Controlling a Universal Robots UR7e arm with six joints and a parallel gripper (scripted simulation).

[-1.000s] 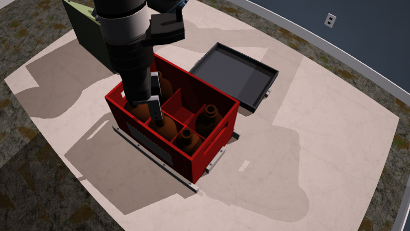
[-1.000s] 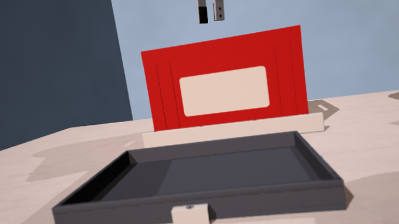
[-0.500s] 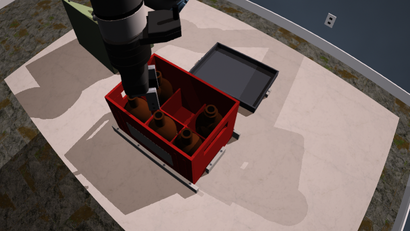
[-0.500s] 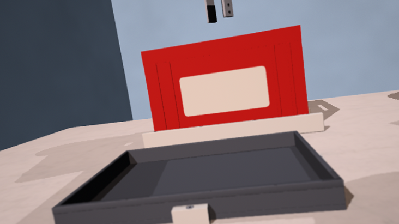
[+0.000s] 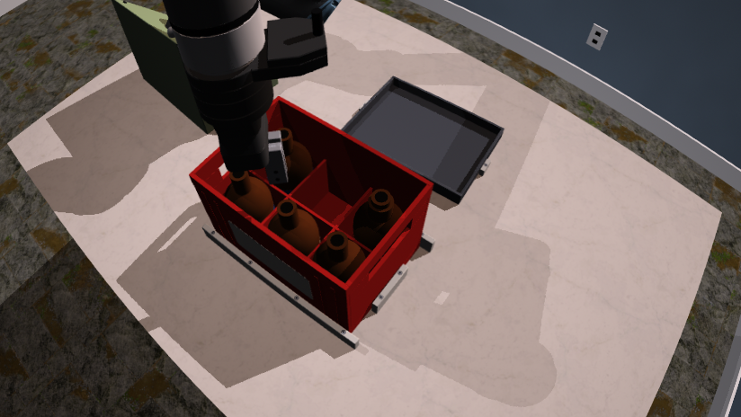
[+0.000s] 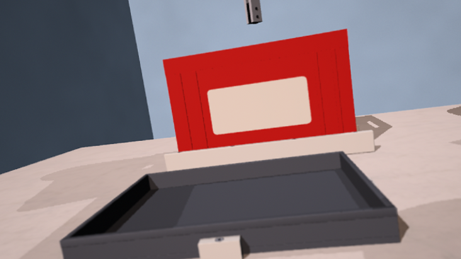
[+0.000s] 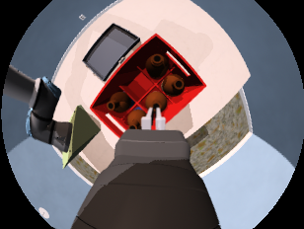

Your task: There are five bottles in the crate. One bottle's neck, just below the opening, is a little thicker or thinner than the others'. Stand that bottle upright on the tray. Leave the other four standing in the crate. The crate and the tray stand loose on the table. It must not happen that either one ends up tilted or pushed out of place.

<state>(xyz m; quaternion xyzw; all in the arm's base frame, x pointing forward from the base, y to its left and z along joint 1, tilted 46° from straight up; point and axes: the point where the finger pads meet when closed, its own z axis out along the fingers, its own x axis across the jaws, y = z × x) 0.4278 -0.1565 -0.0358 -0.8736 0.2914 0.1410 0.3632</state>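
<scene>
The red crate lies 1 cm behind my hand, 4 cm to the left of it and 16 cm below it. Round my hand: bottle (8 cm ahead, 10 cm to the left, 15 cm below); then dark grey tray (3 cm behind, 33 cm to the left, 23 cm below).
</scene>
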